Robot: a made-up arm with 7 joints.
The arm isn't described. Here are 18 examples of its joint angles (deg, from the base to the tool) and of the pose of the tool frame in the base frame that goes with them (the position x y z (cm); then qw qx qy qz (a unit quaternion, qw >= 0)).
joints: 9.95 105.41 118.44 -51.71 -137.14 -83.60 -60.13
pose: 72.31 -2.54 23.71 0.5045 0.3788 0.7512 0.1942
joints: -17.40 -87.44 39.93 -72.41 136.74 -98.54 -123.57
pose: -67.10 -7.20 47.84 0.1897 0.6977 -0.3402 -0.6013
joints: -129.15 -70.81 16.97 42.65 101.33 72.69 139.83
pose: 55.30 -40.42 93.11 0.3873 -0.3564 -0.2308 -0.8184
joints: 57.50 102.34 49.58 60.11 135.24 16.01 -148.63
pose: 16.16 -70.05 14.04 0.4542 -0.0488 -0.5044 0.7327
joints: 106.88 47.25 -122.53 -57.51 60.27 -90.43 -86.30
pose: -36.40 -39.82 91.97 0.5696 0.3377 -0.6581 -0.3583
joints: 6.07 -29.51 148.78 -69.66 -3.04 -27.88 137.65
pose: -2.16 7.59 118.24 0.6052 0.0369 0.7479 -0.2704
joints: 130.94 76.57 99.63 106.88 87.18 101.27 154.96
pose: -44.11 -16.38 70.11 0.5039 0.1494 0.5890 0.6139
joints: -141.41 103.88 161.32 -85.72 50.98 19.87 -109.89
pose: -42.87 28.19 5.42 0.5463 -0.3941 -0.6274 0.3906
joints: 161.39 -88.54 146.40 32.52 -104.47 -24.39 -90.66
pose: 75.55 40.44 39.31 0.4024 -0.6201 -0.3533 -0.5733
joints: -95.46 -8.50 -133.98 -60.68 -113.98 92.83 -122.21
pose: 30.09 -0.21 110.87 0.0605 0.4671 0.8557 -0.2142
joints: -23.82 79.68 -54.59 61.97 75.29 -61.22 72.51
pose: 55.10 49.30 55.68 0.9066 0.0551 -0.0316 -0.4172
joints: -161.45 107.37 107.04 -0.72 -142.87 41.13 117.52
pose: -73.42 25.65 14.29 0.6740 -0.2995 -0.5658 0.3686
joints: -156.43 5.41 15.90 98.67 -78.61 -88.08 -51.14
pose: -20.16 24.41 100.83 0.0548 -0.0527 0.9054 0.4177
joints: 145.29 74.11 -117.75 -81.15 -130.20 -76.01 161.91
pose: -62.20 -19.82 52.73 0.1388 0.9756 -0.0751 0.1525
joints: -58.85 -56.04 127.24 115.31 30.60 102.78 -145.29
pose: -2.28 -37.60 63.15 0.8601 -0.4651 -0.1352 -0.1599
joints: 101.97 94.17 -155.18 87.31 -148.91 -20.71 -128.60
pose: -0.39 -58.67 75.68 0.7008 0.2879 0.3727 -0.5358
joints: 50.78 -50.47 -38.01 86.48 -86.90 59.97 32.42
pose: 2.86 41.99 99.88 0.5898 -0.2368 0.6491 -0.4181
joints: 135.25 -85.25 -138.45 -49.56 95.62 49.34 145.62
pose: 45.02 61.28 76.83 0.5640 0.1101 0.6210 0.5331
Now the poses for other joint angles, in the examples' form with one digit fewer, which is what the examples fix.
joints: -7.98 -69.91 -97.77 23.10 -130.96 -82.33 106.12
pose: -67.4 2.5 78.2 0.840 -0.106 0.518 -0.120
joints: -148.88 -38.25 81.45 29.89 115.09 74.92 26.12
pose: 54.3 -13.8 111.9 0.086 -0.163 0.368 -0.911
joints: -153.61 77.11 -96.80 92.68 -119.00 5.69 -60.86
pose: -58.4 -4.7 70.5 0.612 0.213 -0.124 0.751
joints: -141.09 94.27 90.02 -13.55 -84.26 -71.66 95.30
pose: -60.3 47.1 46.1 0.937 0.282 0.192 0.070
